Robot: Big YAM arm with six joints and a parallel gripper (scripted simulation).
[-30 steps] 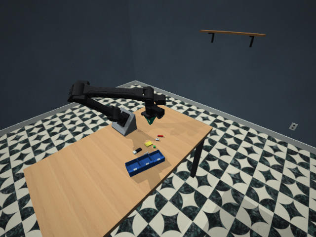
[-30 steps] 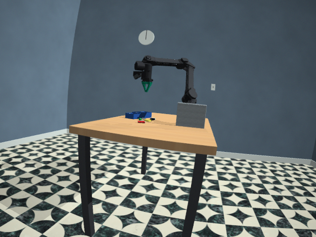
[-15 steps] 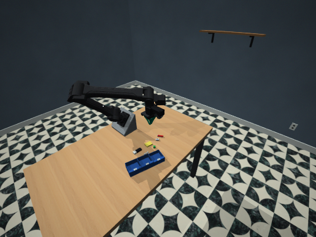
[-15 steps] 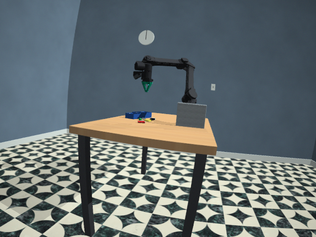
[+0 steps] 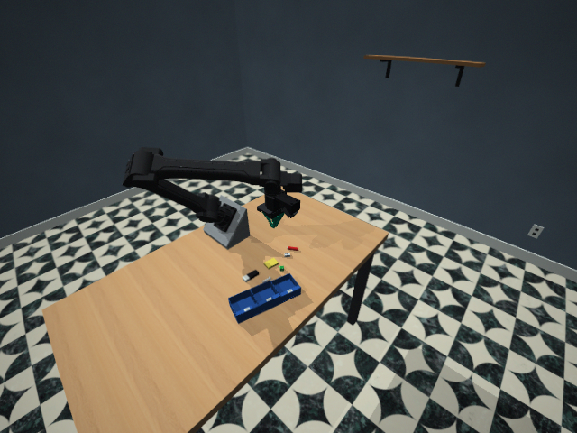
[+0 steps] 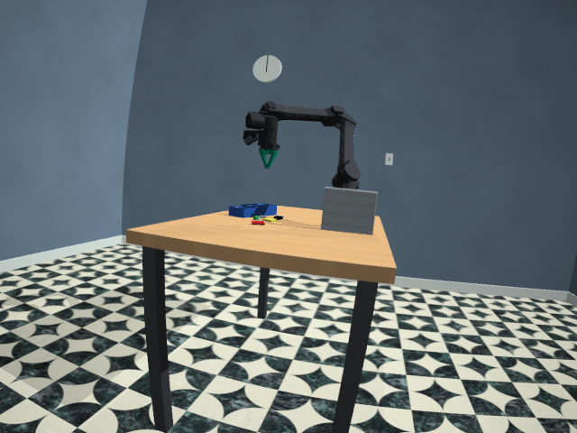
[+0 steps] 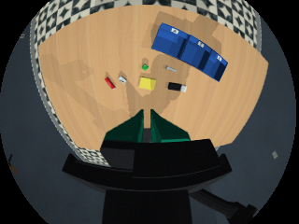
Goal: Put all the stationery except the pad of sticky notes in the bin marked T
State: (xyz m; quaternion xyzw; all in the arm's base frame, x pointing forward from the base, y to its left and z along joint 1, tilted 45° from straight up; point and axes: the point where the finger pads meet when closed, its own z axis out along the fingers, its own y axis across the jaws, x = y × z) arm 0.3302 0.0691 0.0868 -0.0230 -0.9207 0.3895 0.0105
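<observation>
The blue bin is 200 mm below my hand, 150 mm to the right of it and 90 mm ahead of it. Also, from my hand: small green item 210 mm below, 30 mm ahead; sticky notes 210 mm below, 30 mm behind; white object 210 mm below, 80 mm to the left, 10 mm behind.
</observation>
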